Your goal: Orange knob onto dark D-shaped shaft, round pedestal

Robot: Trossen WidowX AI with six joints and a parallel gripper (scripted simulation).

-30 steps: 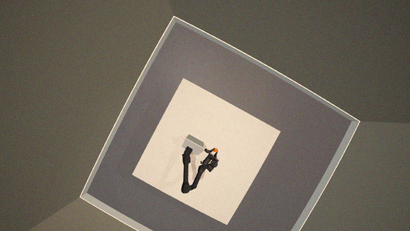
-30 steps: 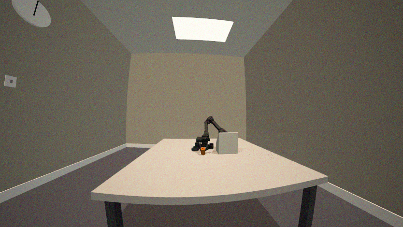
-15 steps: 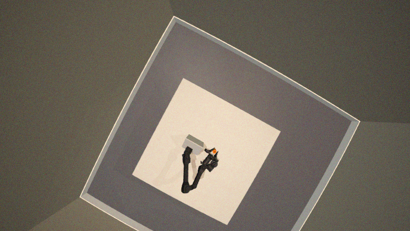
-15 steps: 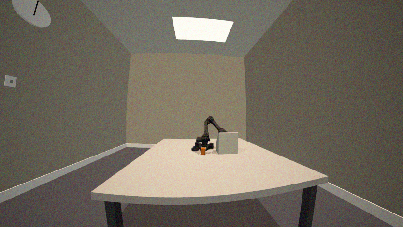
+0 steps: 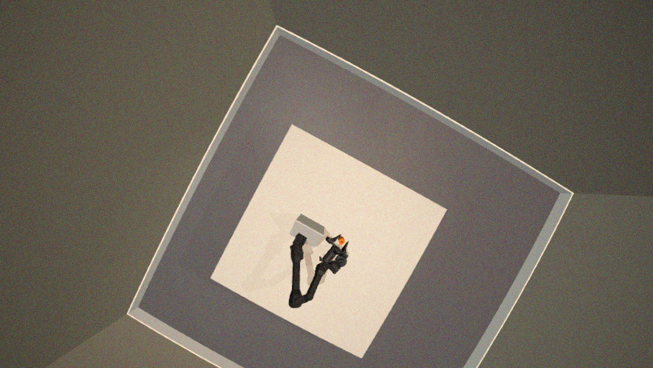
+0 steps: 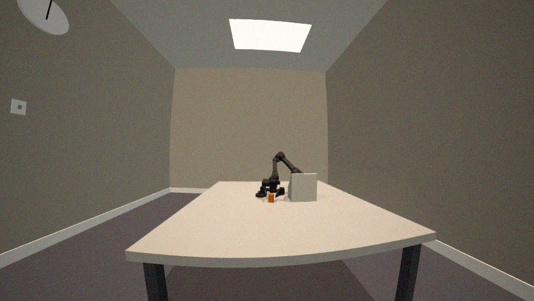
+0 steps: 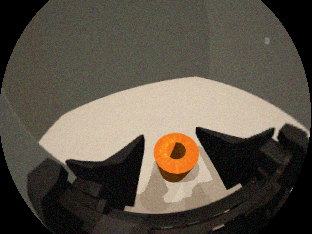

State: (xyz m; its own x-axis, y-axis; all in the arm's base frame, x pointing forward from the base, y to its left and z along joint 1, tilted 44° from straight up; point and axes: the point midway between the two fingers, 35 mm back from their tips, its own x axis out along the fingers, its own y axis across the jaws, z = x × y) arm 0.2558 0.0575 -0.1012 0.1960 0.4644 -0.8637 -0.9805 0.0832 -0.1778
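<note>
My gripper tip is 10 mm past the orange knob, 30 mm to the left of it and 20 mm above it. From my gripper tip the other things lie so: dark round pedestal: 80 mm ahead, 160 mm to the right, 20 mm below.
</note>
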